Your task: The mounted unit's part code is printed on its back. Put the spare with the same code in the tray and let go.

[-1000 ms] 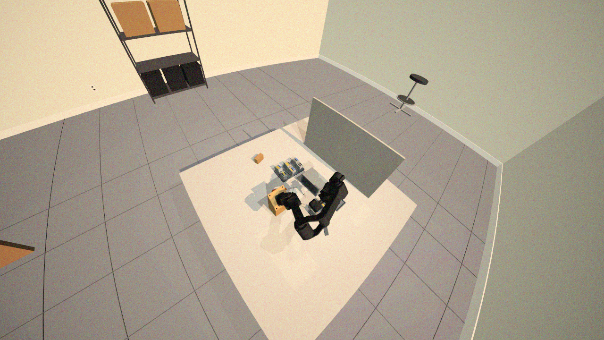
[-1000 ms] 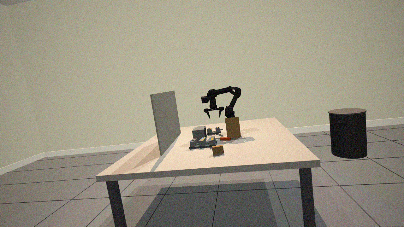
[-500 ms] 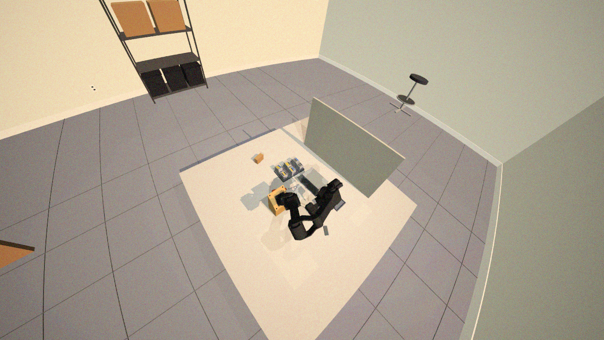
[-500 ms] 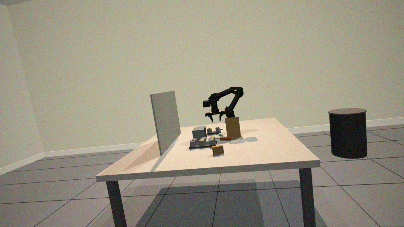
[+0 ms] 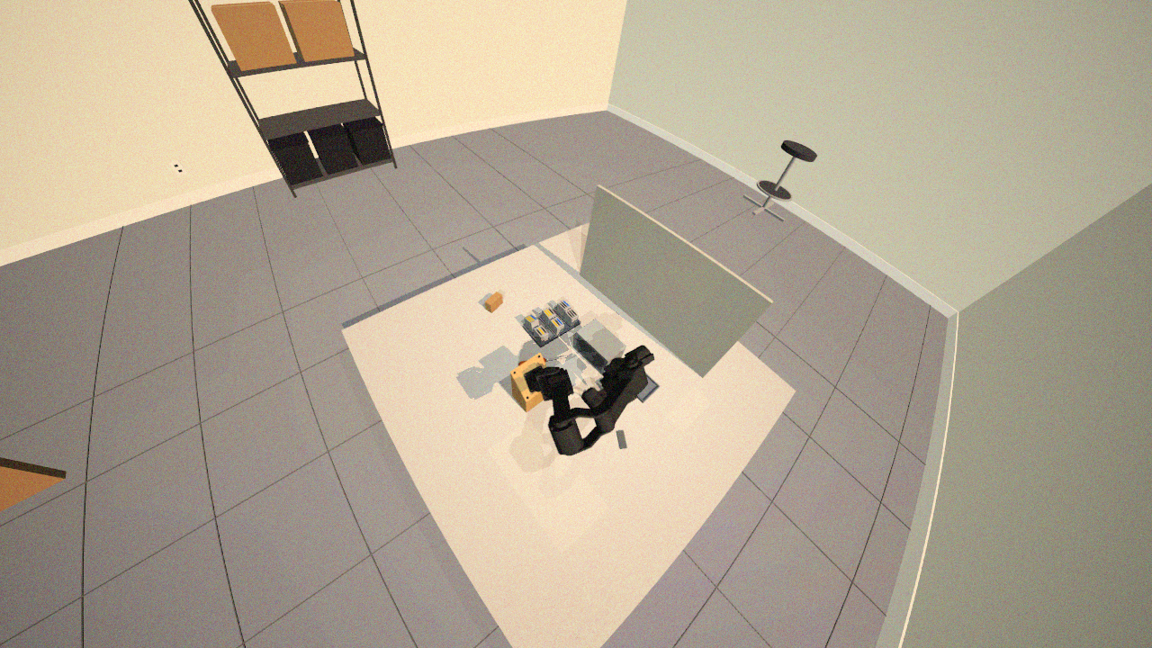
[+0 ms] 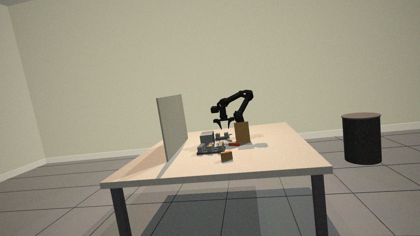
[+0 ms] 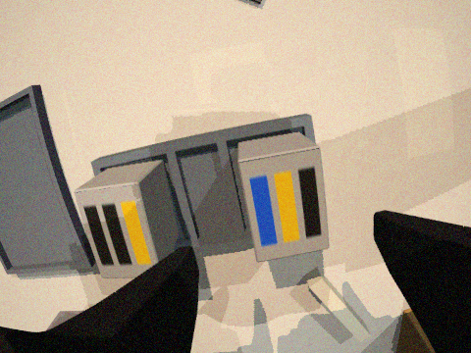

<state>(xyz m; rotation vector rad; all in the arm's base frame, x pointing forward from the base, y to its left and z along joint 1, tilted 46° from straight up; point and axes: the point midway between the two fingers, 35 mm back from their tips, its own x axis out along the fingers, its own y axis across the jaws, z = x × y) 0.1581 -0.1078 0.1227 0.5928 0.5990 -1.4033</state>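
The grey spare block is 4 cm below my gripper tip. Round my gripper tip: small orange box (8 cm behind, 58 cm to the left, 6 cm below); then grey panel (38 cm ahead, 20 cm to the left, 14 cm above); then grey tray (18 cm ahead, 1 cm to the right, 8 cm below).
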